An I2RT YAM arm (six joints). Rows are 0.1 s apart.
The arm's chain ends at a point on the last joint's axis. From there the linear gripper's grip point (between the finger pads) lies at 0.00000 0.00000 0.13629 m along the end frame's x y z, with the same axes.
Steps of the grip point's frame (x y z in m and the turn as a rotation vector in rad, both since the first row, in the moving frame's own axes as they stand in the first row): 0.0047, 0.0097, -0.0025, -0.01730, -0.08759, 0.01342; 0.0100, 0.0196, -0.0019, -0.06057, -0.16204, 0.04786; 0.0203, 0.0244, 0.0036, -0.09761, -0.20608, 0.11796; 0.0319, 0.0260, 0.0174, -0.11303, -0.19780, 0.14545; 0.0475, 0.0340, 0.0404, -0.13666, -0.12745, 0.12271
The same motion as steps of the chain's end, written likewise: 0.0166, 0.0074, -0.0020, -0.01730, -0.08759, 0.01342; 0.0322, 0.0119, 0.0001, -0.06057, -0.16204, 0.04786; 0.0489, 0.0129, 0.0071, -0.09761, -0.20608, 0.11796; 0.0596, 0.0127, 0.0209, -0.11303, -0.19780, 0.14545; 0.0659, 0.0166, 0.0428, -0.13666, -0.12745, 0.12271
